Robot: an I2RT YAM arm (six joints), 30 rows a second.
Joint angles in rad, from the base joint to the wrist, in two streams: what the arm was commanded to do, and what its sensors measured. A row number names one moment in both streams.
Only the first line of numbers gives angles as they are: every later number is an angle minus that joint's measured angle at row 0.
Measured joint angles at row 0:
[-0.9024 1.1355 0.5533 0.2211 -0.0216 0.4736]
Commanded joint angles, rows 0 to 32:
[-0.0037 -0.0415 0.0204 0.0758 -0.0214 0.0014]
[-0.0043 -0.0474 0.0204 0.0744 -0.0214 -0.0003]
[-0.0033 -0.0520 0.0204 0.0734 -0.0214 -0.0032]
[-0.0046 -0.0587 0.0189 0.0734 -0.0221 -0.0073]
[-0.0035 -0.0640 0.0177 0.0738 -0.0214 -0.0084]
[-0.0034 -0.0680 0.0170 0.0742 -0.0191 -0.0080]
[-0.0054 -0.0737 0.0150 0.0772 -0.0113 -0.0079]
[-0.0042 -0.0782 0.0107 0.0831 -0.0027 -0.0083]
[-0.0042 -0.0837 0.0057 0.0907 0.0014 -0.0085]
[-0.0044 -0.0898 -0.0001 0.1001 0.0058 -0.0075]
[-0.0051 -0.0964 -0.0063 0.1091 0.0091 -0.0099]
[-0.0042 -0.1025 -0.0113 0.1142 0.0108 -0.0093]
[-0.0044 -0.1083 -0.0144 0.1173 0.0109 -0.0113]
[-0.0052 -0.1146 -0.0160 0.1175 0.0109 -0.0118]
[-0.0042 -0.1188 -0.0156 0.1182 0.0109 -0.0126]
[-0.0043 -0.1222 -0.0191 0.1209 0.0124 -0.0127]
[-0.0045 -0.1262 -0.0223 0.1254 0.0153 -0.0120]
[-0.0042 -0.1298 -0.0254 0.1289 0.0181 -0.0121]
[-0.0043 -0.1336 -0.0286 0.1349 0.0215 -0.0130]
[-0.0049 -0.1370 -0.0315 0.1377 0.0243 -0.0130]
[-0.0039 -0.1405 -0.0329 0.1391 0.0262 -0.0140]
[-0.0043 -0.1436 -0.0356 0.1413 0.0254 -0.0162]
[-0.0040 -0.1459 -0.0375 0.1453 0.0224 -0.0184]
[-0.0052 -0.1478 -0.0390 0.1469 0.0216 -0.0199]
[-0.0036 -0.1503 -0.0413 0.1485 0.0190 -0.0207]
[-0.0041 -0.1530 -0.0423 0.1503 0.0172 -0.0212]
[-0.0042 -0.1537 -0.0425 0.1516 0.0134 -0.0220]
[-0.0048 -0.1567 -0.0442 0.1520 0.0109 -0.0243]
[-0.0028 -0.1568 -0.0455 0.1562 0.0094 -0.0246]
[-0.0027 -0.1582 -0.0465 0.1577 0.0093 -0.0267]
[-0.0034 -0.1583 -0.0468 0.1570 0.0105 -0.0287]
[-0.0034 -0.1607 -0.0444 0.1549 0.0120 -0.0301]
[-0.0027 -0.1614 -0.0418 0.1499 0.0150 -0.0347]
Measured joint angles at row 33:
[0.0118 -0.0992 -0.0835 -0.0126 -0.0312 -0.0366]
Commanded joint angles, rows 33 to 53:
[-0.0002 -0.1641 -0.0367 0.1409 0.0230 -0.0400]
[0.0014 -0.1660 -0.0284 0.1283 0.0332 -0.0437]
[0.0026 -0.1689 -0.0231 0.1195 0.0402 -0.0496]
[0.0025 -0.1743 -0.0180 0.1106 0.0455 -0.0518]
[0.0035 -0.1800 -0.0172 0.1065 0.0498 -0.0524]
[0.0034 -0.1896 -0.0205 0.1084 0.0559 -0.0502]
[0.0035 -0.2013 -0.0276 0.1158 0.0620 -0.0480]
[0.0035 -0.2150 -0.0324 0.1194 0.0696 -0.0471]
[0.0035 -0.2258 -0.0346 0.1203 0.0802 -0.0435]
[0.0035 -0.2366 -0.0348 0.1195 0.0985 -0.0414]
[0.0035 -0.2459 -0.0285 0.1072 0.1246 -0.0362]
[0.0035 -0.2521 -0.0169 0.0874 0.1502 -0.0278]
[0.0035 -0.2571 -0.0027 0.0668 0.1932 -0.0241]
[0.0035 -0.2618 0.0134 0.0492 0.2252 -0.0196]
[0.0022 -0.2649 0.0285 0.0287 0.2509 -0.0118]
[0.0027 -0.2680 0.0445 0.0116 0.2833 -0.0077]
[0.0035 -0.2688 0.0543 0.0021 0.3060 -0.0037]
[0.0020 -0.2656 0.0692 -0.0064 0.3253 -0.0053]
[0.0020 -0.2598 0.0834 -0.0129 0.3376 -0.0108]
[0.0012 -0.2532 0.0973 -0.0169 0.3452 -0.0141]
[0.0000 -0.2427 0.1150 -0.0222 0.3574 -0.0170]
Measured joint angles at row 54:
[0.0435 -0.2068 -0.0362 -0.1721 0.0977 -0.0652]
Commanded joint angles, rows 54 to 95:
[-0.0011 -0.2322 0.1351 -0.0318 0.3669 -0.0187]
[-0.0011 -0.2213 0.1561 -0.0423 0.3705 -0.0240]
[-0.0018 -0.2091 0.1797 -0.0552 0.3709 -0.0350]
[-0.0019 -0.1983 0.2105 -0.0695 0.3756 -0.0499]
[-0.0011 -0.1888 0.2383 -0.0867 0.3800 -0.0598]
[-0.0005 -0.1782 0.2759 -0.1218 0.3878 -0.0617]
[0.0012 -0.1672 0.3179 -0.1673 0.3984 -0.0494]
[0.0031 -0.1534 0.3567 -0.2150 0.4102 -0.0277]
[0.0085 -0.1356 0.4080 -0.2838 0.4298 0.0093]
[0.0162 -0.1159 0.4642 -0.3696 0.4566 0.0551]
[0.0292 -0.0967 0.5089 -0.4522 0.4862 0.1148]
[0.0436 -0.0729 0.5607 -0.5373 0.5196 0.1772]
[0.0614 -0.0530 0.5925 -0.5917 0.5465 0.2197]
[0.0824 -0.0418 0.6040 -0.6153 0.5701 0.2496]
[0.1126 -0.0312 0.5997 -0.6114 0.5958 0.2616]
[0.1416 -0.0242 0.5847 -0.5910 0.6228 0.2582]
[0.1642 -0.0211 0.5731 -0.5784 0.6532 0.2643]
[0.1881 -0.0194 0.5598 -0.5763 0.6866 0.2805]
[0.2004 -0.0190 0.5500 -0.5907 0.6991 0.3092]
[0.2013 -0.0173 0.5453 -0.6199 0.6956 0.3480]
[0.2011 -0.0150 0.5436 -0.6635 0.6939 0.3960]
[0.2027 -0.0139 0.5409 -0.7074 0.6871 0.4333]
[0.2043 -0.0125 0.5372 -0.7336 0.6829 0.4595]
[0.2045 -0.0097 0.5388 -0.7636 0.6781 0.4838]
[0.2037 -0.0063 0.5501 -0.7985 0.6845 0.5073]
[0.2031 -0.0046 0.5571 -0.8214 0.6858 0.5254]
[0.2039 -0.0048 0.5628 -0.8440 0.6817 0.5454]
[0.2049 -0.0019 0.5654 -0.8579 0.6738 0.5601]
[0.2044 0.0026 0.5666 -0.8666 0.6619 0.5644]
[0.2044 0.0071 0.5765 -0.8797 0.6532 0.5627]
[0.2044 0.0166 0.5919 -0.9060 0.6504 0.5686]
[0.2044 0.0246 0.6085 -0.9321 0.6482 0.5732]
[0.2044 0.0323 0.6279 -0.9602 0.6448 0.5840]
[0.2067 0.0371 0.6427 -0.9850 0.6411 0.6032]
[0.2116 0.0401 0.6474 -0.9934 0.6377 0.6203]
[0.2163 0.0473 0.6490 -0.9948 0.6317 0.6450]
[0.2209 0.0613 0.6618 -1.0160 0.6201 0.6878]
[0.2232 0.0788 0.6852 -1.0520 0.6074 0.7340]
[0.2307 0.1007 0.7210 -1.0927 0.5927 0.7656]
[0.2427 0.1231 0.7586 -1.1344 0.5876 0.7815]
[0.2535 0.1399 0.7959 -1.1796 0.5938 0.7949]
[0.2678 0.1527 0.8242 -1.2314 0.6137 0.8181]
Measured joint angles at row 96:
[0.2392 0.1342 0.7172 -1.0972 0.5829 0.6924]
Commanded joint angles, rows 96 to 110:
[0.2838 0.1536 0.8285 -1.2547 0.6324 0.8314]
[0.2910 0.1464 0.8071 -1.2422 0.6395 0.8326]
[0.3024 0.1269 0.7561 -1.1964 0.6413 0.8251]
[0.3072 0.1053 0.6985 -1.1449 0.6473 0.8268]
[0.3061 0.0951 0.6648 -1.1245 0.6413 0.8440]
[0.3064 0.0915 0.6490 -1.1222 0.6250 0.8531]
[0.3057 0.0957 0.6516 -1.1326 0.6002 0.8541]
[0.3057 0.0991 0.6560 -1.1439 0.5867 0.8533]
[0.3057 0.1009 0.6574 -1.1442 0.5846 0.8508]
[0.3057 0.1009 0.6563 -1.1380 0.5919 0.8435]
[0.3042 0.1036 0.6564 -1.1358 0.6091 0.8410]
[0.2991 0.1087 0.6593 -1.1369 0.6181 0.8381]
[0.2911 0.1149 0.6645 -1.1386 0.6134 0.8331]
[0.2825 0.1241 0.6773 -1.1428 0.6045 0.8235]
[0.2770 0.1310 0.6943 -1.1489 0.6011 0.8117]
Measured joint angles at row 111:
[0.2960 0.1186 0.6459 -1.1456 0.5665 0.8057]
